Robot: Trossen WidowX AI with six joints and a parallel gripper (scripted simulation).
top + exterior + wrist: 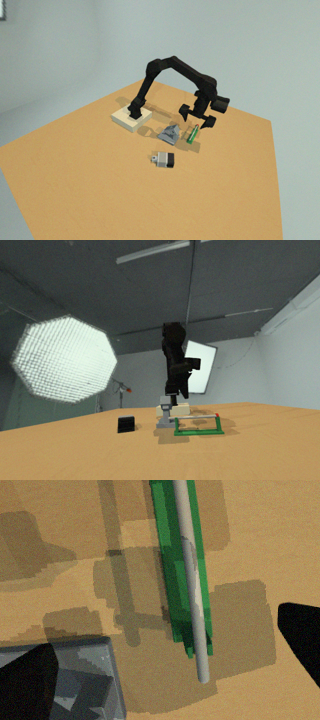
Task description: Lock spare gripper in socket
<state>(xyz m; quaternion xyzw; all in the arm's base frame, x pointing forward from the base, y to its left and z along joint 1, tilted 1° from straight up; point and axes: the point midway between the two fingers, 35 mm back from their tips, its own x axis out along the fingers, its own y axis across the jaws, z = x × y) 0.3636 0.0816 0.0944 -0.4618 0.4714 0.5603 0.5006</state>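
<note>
My gripper tip is now 40 mm past the spare gripper, 240 mm to the left of it and 80 mm above it. The rest, counted from my gripper tip: green rack 20 mm ahead, 20 mm to the left, 80 mm below; grey mount 90 mm behind, 80 mm to the right, 50 mm below.
</note>
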